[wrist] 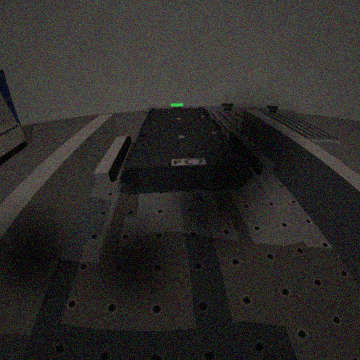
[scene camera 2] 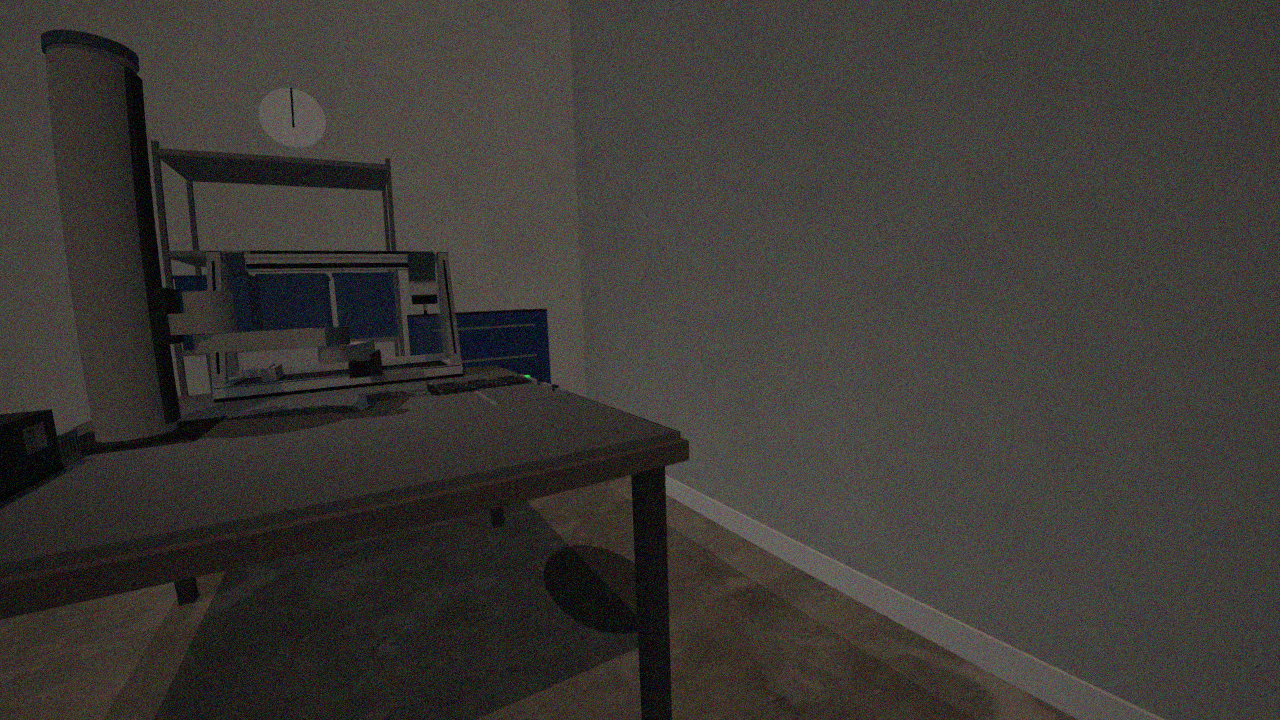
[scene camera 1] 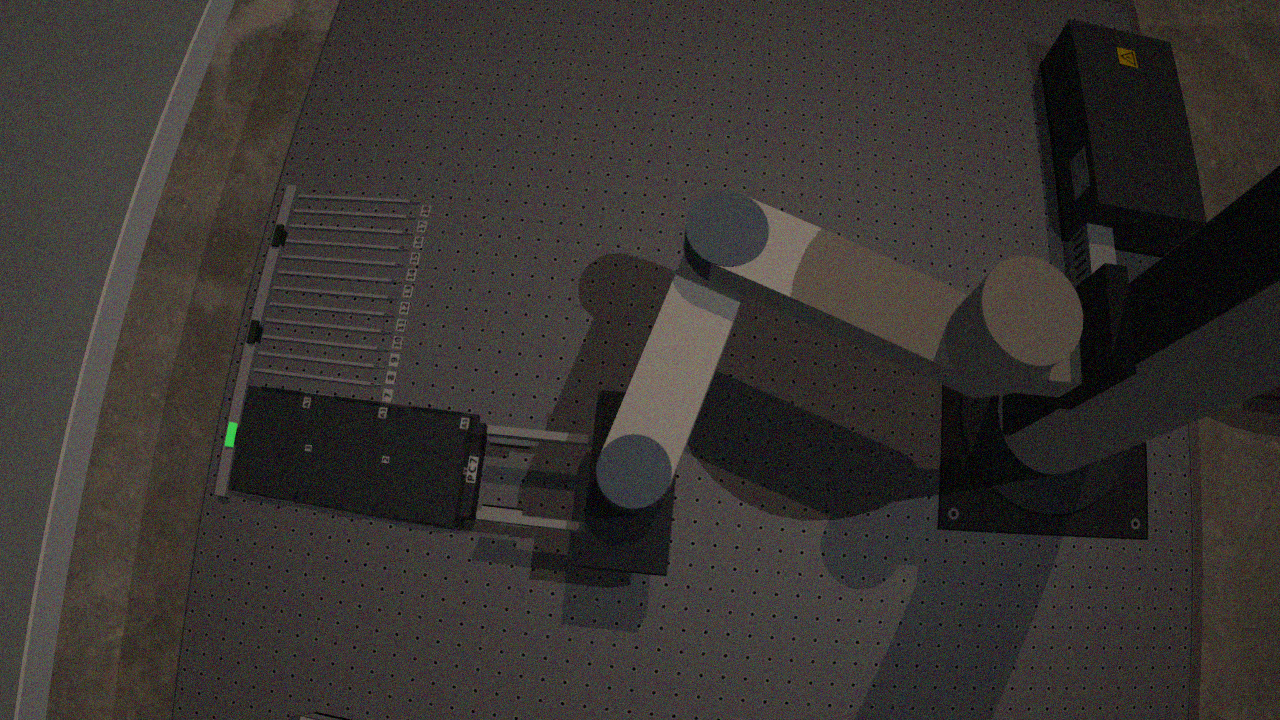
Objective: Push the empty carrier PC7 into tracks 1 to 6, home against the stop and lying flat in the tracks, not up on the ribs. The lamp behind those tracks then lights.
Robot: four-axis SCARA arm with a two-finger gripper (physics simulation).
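Frame: origin at the arm's base, x ahead, y left, z up, level; centimetres.
Where they show: gripper, fingertip midpoint: [wrist: 180, 124] [scene camera 2: 421, 371] [scene camera 1: 483, 473]; arm's base, link origin: [scene camera 2: 139, 441] [scene camera 1: 1044, 419].
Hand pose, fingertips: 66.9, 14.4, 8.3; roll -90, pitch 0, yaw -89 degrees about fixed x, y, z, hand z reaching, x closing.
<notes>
Each offset is from my fingertips to the top centre of the thing, as dx, dy, dz. "spot": to the spot under its first point.
The black carrier PC7 {+17.9, -0.8, -4.0} [scene camera 1: 344, 456] [scene camera 2: 478, 385] [wrist: 160, 142] lies over tracks 1 to 6, its far end against the pale stop bar {spot: +34.9, -22.0, -5.4} [scene camera 1: 264, 277]. It looks flat and level, with no visible tilt; the ribs under it are hidden. The lamp {+34.4, -0.9, -4.8} [scene camera 1: 230, 434] [scene camera 2: 527, 377] [wrist: 177, 105] behind it is lit green. My gripper [scene camera 1: 501, 473] [wrist: 180, 124] is shut, its two fingers standing parallel with a wide gap and holding nothing. In scene camera 1 its fingertips show at the carrier's front edge, beside the PC7 label. The wrist view looks down on the carrier's top from behind.
Bare ribs {spot: +24.8, -21.7, -7.0} [scene camera 1: 335, 289] of the higher-numbered tracks lie beside the carrier, with two dark blocks [scene camera 1: 279, 234] [scene camera 1: 254, 331] on the stop bar. A black box {spot: -77.3, -51.1, +4.5} [scene camera 1: 1132, 134] [scene camera 2: 22, 447] stands near the arm's column [scene camera 2: 102, 241]. A metal frame [scene camera 2: 326, 259] stands behind the arm.
</notes>
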